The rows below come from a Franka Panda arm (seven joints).
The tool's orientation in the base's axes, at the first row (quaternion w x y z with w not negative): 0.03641 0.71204 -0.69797 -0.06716
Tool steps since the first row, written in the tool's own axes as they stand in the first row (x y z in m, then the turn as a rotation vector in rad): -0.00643 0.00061 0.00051 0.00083 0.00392 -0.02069; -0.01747 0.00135 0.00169 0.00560 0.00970 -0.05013; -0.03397 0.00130 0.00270 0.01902 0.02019 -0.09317; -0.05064 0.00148 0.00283 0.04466 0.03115 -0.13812; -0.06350 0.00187 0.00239 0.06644 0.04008 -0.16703; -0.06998 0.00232 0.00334 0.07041 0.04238 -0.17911; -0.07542 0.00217 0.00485 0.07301 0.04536 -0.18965; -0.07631 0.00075 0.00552 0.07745 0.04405 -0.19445; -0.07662 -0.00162 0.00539 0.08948 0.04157 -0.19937
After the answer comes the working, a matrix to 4 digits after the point.
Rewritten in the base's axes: -0.00079 0.00643 -0.00013 -0.00083 -0.00179 0.02098; -0.00187 0.01749 -0.00069 -0.00216 -0.00792 0.05071; -0.00225 0.03401 -0.00096 -0.00601 -0.02337 0.09417; -0.00272 0.05067 -0.00031 -0.00984 -0.05111 0.13904; -0.00326 0.06348 0.00076 -0.01407 -0.07429 0.16794; -0.00395 0.06999 0.00017 -0.01451 -0.07881 0.18003; -0.00411 0.07549 -0.00110 -0.01587 -0.08192 0.19077; -0.00282 0.07644 -0.00193 -0.01380 -0.08652 0.19512; -0.00046 0.07680 -0.00213 -0.01042 -0.09869 0.19909
The tool's axes in the first row as the columns of a matrix, in the base's axes (rounded; the answer above uses it unrounded):
0.0167 -0.9891 -0.1465
-0.9989 -0.0230 0.0419
-0.0448 0.1456 -0.9883

